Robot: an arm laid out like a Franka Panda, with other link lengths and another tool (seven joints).
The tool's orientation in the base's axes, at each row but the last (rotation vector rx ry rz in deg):
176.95, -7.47, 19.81
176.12, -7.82, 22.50
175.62, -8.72, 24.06
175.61, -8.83, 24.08
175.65, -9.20, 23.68
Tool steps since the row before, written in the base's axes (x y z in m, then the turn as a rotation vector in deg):
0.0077, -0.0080, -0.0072, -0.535, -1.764, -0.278
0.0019, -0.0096, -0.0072, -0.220, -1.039, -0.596
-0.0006, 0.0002, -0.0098, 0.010, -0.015, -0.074
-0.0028, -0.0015, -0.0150, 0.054, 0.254, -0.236
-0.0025, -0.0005, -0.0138, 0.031, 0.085, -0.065
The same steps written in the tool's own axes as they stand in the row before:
0.0065, 0.0071, 0.0090, -0.441, 1.797, 0.225
0.0008, 0.0092, 0.0079, -0.277, 1.038, 0.574
-0.0032, -0.0004, 0.0093, -0.009, 0.012, 0.075
-0.0066, 0.0013, 0.0138, -0.036, -0.265, 0.227
-0.0060, 0.0004, 0.0127, 0.004, -0.090, 0.066

